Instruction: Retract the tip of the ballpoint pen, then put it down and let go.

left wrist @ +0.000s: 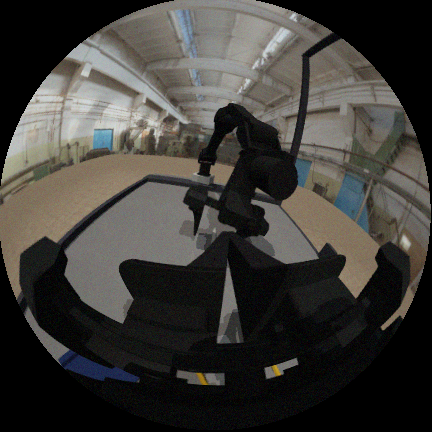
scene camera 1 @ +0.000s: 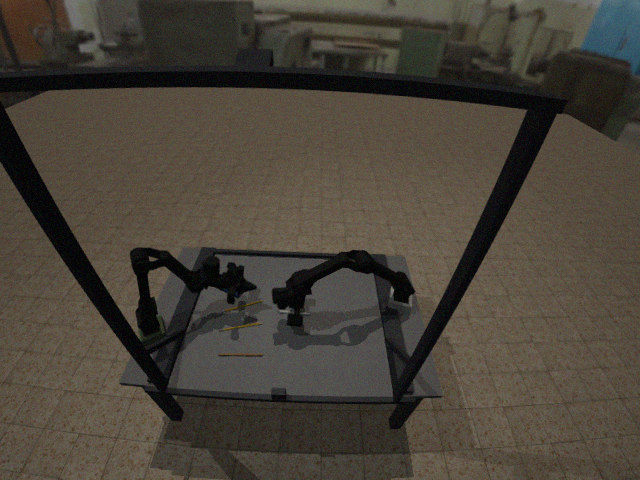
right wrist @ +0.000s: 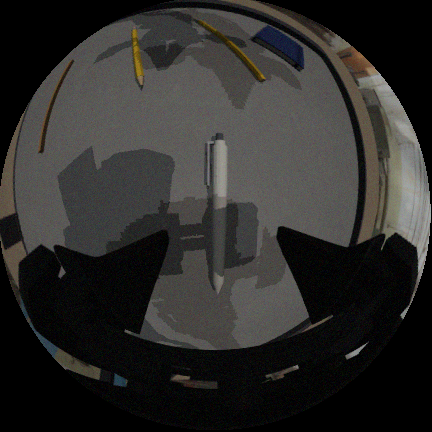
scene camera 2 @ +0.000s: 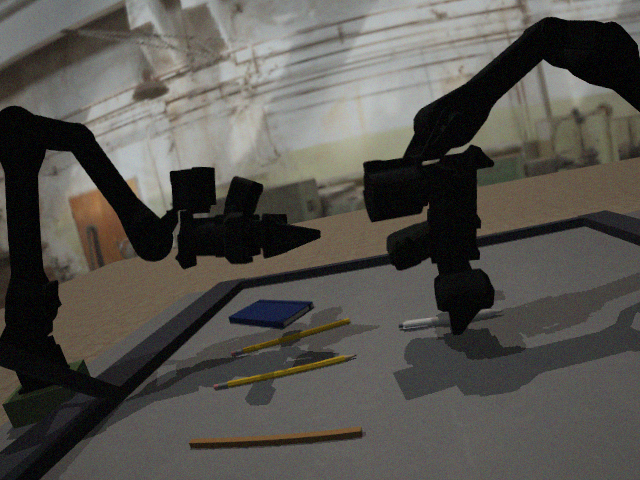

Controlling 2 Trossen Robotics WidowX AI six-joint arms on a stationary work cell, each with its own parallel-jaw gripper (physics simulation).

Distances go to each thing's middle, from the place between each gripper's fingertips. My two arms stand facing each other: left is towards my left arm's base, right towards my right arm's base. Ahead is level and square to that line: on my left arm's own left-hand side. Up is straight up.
Labels:
My left gripper is now 15 cm to the left of the ballpoint pen (right wrist: 218,149), 15 cm above it and 4 cm past it. Also, from my left hand: blue block (scene camera 2: 267,313): 16 cm ahead, 15 cm below, 12 cm to the left.
The ballpoint pen is 1 cm below my right hand. Also, from my right hand: blue block: 28 cm to the left, 20 cm ahead, 1 cm below.

